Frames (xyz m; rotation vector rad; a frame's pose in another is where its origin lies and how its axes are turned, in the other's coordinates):
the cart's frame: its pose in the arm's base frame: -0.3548 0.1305 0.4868 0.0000 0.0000 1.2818
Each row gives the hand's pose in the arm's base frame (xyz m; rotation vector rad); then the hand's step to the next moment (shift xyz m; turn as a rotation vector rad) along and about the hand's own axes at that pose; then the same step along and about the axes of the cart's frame.
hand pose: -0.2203 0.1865 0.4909 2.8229 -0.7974 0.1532
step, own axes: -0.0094 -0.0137 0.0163 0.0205 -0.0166 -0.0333
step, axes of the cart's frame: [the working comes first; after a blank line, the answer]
step, axes of the arm's base frame: 0.0000 0.0125 -0.0196 0.0247 0.0109 0.0328

0.0120 0.0036 -0.0196 0.0175 -0.0205 0.0328
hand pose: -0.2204 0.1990 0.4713 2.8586 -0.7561 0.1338
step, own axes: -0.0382 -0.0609 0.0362 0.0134 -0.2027 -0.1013
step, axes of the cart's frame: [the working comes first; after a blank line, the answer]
step, axes of the arm's base frame: -0.0013 0.0633 -0.0498 0.1084 0.1867 0.0703

0.0602 0.0193 -0.0498 0.2098 -0.0507 0.0703
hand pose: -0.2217 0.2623 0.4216 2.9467 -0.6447 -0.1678
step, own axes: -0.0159 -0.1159 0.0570 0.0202 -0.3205 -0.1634
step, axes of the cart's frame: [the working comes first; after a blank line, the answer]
step, axes of the arm's base frame: 0.0253 0.1059 -0.0713 0.1709 0.2959 0.1144

0.1087 0.0059 -0.0713 0.3323 -0.0795 0.1144
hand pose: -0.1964 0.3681 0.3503 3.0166 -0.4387 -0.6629
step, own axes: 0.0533 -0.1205 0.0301 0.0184 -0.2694 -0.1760
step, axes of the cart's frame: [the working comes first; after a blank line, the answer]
step, axes of the arm's base frame: 0.0661 0.1021 -0.0589 0.1609 0.2468 0.1307

0.1167 -0.0343 -0.0589 0.2824 -0.0839 0.1307
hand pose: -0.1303 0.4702 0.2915 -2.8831 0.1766 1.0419
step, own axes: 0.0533 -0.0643 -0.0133 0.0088 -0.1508 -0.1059
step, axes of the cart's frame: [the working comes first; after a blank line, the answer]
step, axes of the arm's base frame: 0.0576 0.0578 -0.0222 0.0936 0.1375 0.0798

0.0719 -0.0387 -0.0222 0.1585 -0.0505 0.0798
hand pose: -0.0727 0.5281 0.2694 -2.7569 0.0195 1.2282
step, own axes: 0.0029 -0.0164 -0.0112 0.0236 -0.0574 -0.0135
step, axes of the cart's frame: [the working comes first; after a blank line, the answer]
step, axes of the arm's base frame: 0.0112 0.0151 0.0070 0.0293 0.0563 -0.0024

0.0176 -0.0065 0.0070 0.0623 -0.0121 -0.0024
